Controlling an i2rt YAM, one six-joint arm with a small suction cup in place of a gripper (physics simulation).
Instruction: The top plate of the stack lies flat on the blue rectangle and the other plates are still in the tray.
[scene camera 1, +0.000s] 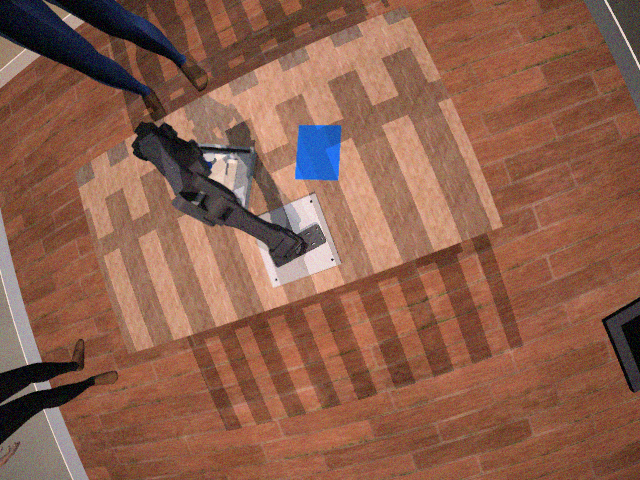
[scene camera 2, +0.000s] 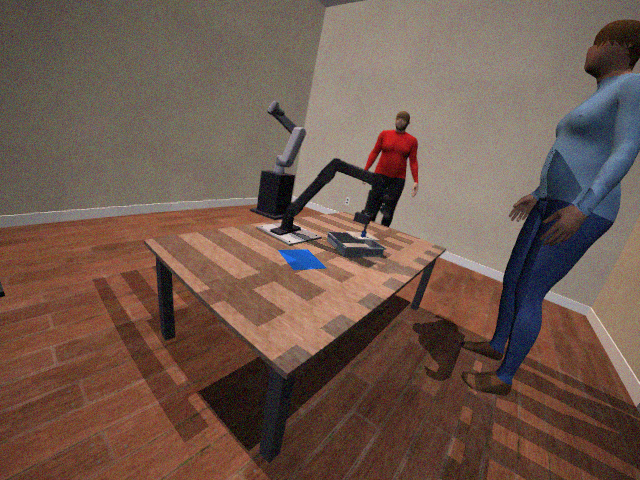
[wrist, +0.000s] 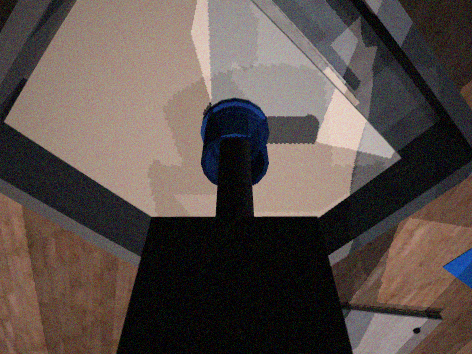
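Where they show: hand at its tool point: (scene camera 1: 210, 166) (scene camera 2: 362, 238) (wrist: 234, 119); arm's base at its link origin: (scene camera 1: 297, 246) (scene camera 2: 286, 230).
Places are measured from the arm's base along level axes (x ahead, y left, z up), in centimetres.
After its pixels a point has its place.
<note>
A grey tray (scene camera 1: 250, 177) {x 29.6, y 3.5, z 0.6 cm} (scene camera 2: 355, 251) {x 40.6, y 2.5, z 1.6 cm} (wrist: 94, 207) {x 29.1, y 21.8, z 1.8 cm} stands on the table and holds a stack of cream plates. The top plate (scene camera 1: 222, 174) {x 33.4, y 10.2, z 7.1 cm} (scene camera 2: 355, 245) (wrist: 129, 105) {x 39.6, y 18.0, z 6.7 cm} lies flat in the tray. My blue suction cup (scene camera 1: 209, 165) (scene camera 2: 364, 232) (wrist: 234, 117) points down onto this plate near its middle and appears to rest on it; its shadow joins the cup. The arm hides part of the tray from above. The blue rectangle (scene camera 1: 318, 152) {x 25.4, y -21.8, z -1.2 cm} (scene camera 2: 301, 259) {x 26.0, y -22.4, z -1.2 cm} lies bare on the table, apart from the tray.
The arm's white base plate (scene camera 1: 318, 267) {x -9.9, y -3.2, z 0.3 cm} (scene camera 2: 304, 235) {x 10.3, y 3.1, z -0.3 cm} is fixed beside the tray and the rectangle. Off the table stand a second arm on a black pedestal (scene camera 2: 275, 192), a person in red (scene camera 2: 394, 157) and a person in blue jeans (scene camera 2: 528, 286) (scene camera 1: 118, 29).
</note>
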